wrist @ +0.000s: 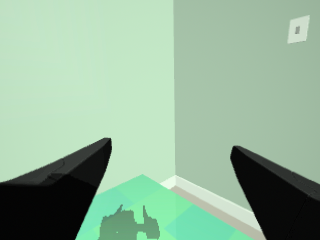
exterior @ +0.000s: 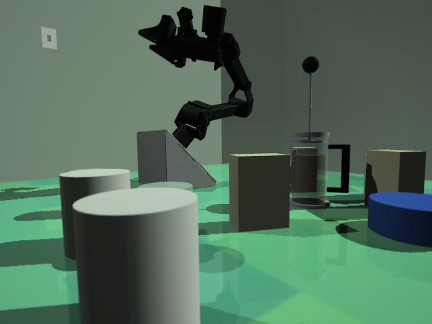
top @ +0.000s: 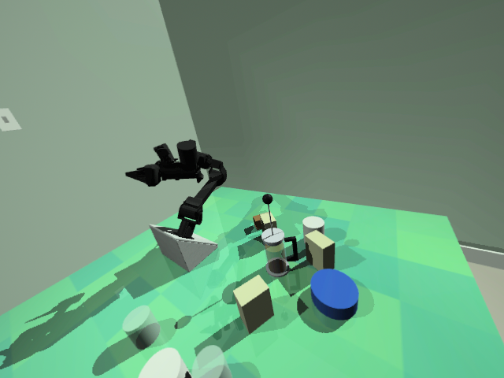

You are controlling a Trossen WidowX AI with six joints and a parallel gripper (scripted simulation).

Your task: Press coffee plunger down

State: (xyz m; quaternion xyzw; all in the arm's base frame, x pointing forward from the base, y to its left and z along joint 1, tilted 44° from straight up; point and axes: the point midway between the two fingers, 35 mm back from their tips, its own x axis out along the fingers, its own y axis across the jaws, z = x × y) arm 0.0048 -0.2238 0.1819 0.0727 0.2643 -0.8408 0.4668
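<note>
Now: the glass coffee press 38 cm ahead of my gripper tip, 27 cm below it and 24 cm to the left of it. From my gripper tip the other things lie so: blue disc: 56 cm ahead, 38 cm below, 22 cm to the left.
</note>
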